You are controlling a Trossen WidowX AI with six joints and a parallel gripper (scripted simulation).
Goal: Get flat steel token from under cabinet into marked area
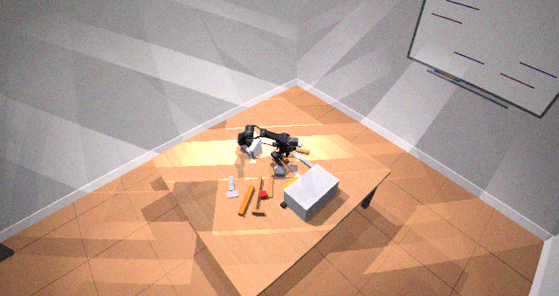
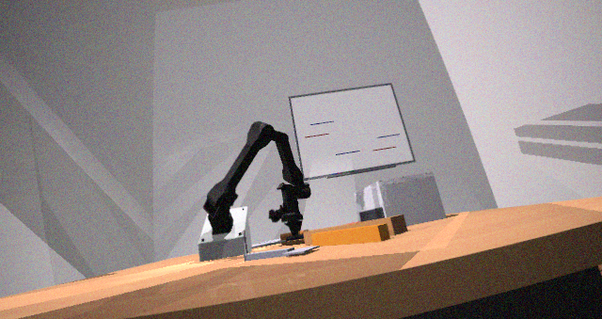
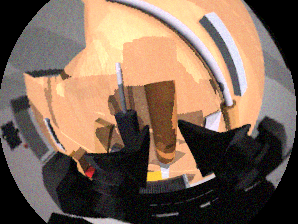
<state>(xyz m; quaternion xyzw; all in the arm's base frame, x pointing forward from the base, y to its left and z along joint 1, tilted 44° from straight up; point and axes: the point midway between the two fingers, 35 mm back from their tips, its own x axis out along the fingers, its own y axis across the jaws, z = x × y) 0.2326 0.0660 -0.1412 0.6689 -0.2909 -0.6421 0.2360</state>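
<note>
The grey block lies 8 cm ahead of my gripper tip, 10 cm to the right of it and 1 cm above it. The rest, counted from my gripper tip: thin wooden stick 9 cm ahead, 19 cm to the right; red block 17 cm ahead, 31 cm to the right, 1 cm above; grey bar 9 cm behind, 16 cm to the left.
</note>
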